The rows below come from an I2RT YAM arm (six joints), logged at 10 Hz.
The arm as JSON. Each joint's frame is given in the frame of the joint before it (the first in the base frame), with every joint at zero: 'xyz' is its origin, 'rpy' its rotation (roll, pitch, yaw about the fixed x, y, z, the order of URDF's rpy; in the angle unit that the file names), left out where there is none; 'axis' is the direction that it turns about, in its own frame. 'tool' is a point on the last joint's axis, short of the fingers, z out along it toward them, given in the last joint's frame.
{
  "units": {
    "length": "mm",
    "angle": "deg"
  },
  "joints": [
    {
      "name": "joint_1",
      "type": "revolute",
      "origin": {
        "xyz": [
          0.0,
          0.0,
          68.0
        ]
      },
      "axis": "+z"
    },
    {
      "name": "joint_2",
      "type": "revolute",
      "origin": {
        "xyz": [
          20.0,
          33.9,
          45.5
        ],
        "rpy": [
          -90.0,
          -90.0,
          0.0
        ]
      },
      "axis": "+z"
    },
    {
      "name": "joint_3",
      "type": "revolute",
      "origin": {
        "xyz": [
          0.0,
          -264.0,
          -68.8
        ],
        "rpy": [
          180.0,
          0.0,
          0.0
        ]
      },
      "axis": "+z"
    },
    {
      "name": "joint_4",
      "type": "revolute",
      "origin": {
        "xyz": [
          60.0,
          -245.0,
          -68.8
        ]
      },
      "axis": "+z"
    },
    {
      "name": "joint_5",
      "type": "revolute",
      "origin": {
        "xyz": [
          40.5,
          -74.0,
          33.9
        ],
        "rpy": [
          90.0,
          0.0,
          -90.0
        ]
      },
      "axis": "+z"
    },
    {
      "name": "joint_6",
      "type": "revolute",
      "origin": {
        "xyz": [
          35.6,
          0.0,
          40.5
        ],
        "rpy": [
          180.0,
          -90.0,
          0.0
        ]
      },
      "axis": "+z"
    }
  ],
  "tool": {
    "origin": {
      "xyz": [
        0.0,
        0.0,
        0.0
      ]
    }
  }
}
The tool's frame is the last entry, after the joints.
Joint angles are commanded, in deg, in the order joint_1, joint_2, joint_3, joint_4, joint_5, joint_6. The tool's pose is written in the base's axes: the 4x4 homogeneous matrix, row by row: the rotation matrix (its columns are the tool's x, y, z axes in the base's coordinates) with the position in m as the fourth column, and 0 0 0 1 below. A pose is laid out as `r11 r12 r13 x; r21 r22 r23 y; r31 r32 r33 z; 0 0 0 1`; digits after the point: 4 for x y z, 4 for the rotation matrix.
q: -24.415 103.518 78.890 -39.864 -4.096 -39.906
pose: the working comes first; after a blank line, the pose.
Where each joint sits with the arm in this pose, in the base's axes (m; each line is computed from the numbers above, not from the rounded line before):
joint_1: 0.0000 0.0000 0.0680
joint_2: 0.0322 0.0226 0.1135
joint_3: 0.0600 -0.0656 0.3702
joint_4: 0.3140 -0.1053 0.3226
joint_5: 0.3623 -0.1644 0.2733
joint_6: 0.3440 -0.1533 0.2238
the tool: 0.3440 -0.1533 0.2238

-0.8769 -0.2324 0.4207 0.3440; -0.3047 0.9458 -0.1125 -0.1533; -0.3717 -0.2268 -0.9002 0.2238; 0 0 0 1
